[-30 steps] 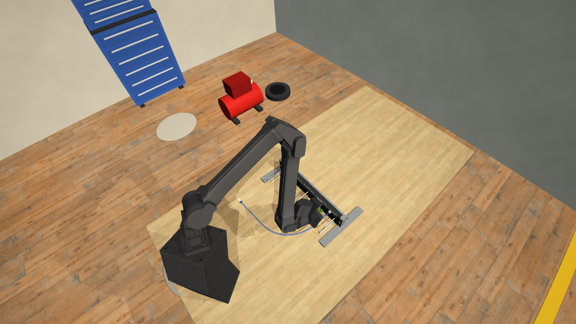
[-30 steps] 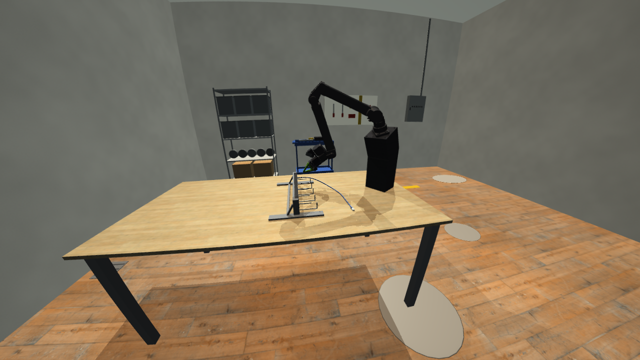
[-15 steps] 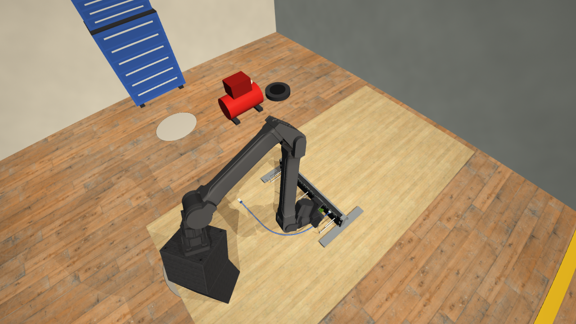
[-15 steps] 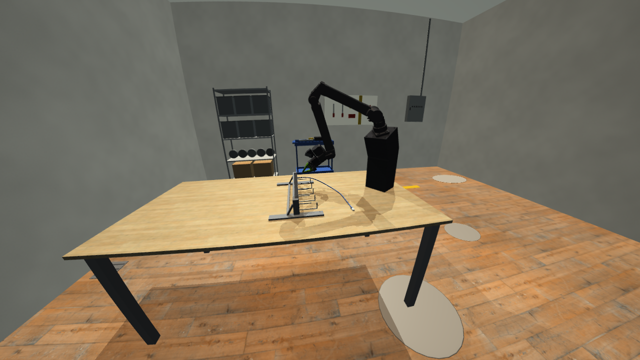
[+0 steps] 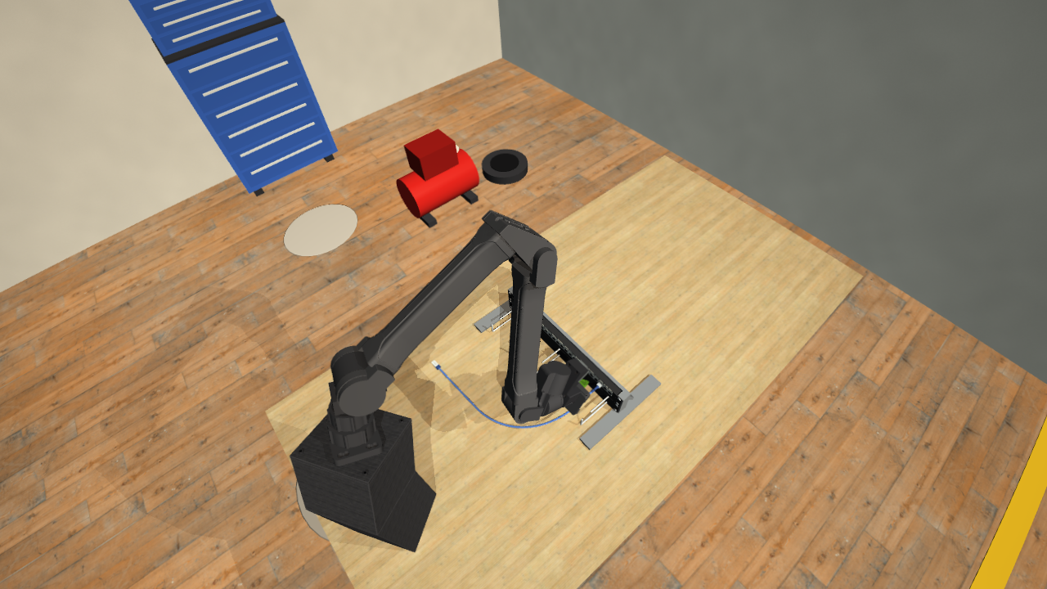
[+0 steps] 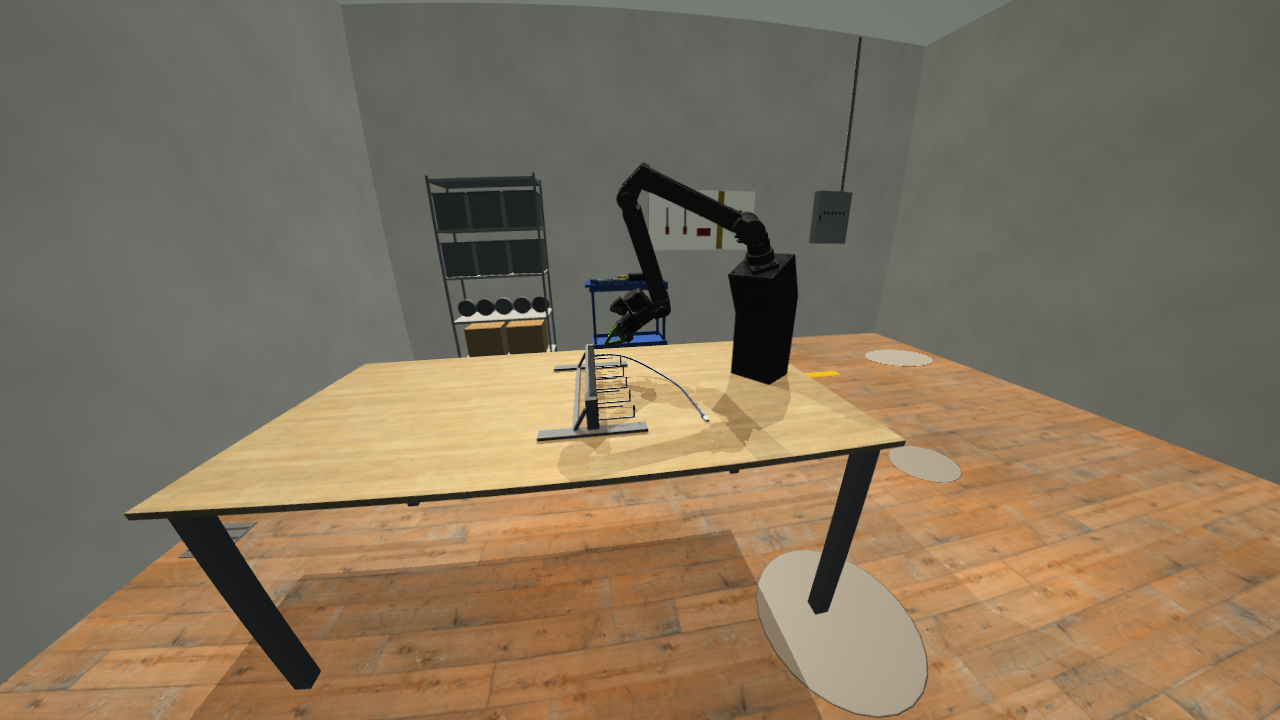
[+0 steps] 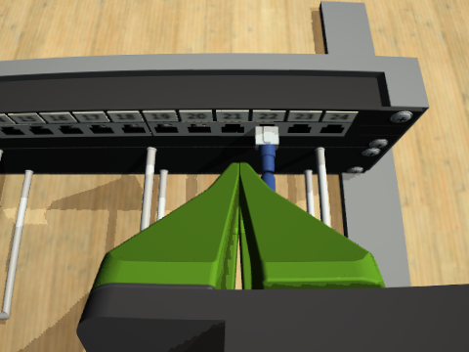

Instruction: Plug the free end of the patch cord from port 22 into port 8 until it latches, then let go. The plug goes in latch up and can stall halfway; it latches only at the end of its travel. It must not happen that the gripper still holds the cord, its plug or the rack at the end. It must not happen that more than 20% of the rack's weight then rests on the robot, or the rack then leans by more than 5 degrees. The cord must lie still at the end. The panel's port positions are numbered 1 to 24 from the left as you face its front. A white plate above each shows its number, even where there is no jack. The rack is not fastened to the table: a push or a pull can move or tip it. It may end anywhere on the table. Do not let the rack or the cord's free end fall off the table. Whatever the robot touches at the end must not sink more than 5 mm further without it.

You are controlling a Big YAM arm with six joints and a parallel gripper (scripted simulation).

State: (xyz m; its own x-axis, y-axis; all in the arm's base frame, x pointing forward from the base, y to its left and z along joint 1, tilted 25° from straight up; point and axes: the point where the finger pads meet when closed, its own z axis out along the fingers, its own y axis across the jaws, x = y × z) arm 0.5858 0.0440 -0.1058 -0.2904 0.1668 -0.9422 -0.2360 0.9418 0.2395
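Now: the cord plug 340 mm behind my hand, 310 mm to the left of it and 120 mm below it.
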